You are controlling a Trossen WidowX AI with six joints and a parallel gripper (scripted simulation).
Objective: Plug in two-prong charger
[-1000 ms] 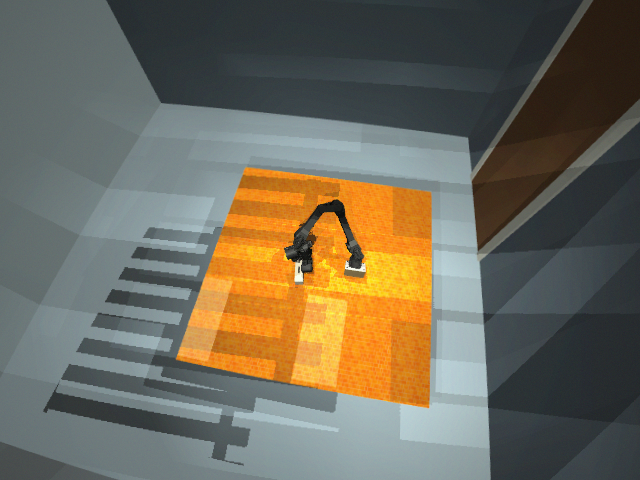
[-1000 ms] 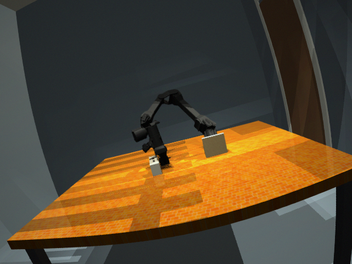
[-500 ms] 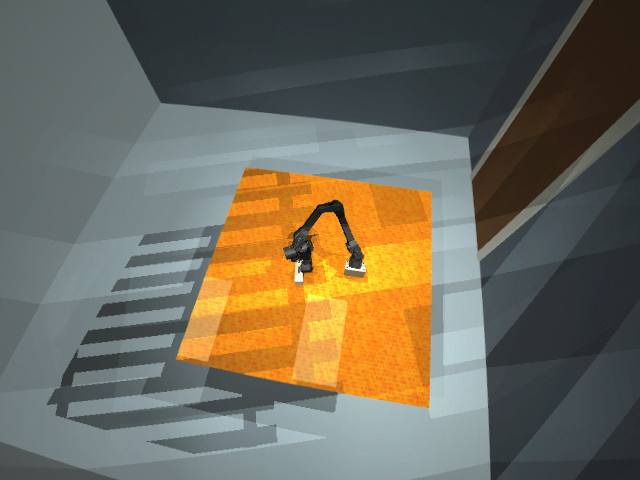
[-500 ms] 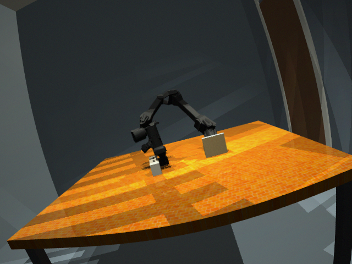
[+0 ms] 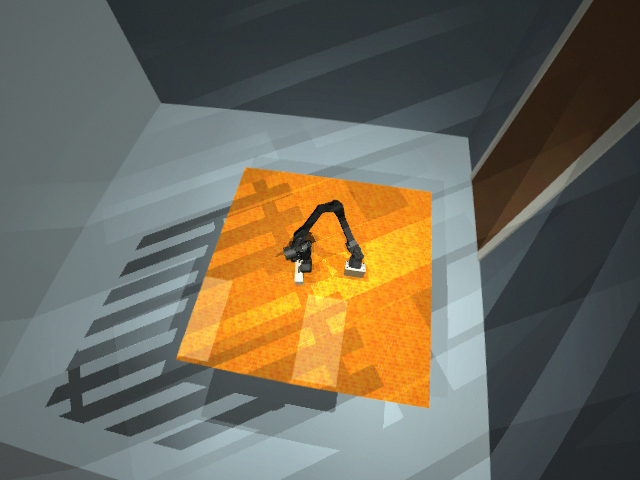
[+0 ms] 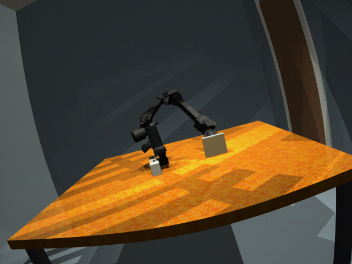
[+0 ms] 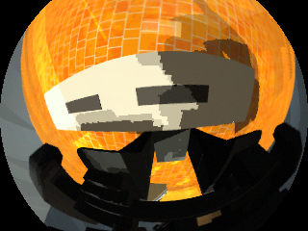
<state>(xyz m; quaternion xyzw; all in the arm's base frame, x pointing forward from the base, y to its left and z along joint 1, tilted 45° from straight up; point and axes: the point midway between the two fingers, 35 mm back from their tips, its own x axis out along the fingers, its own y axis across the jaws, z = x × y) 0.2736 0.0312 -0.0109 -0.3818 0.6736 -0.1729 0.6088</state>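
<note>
Right now the dark two-prong charger is 2 cm ahead of my gripper tip, 1 cm to the left of it and 1 cm above it.
</note>
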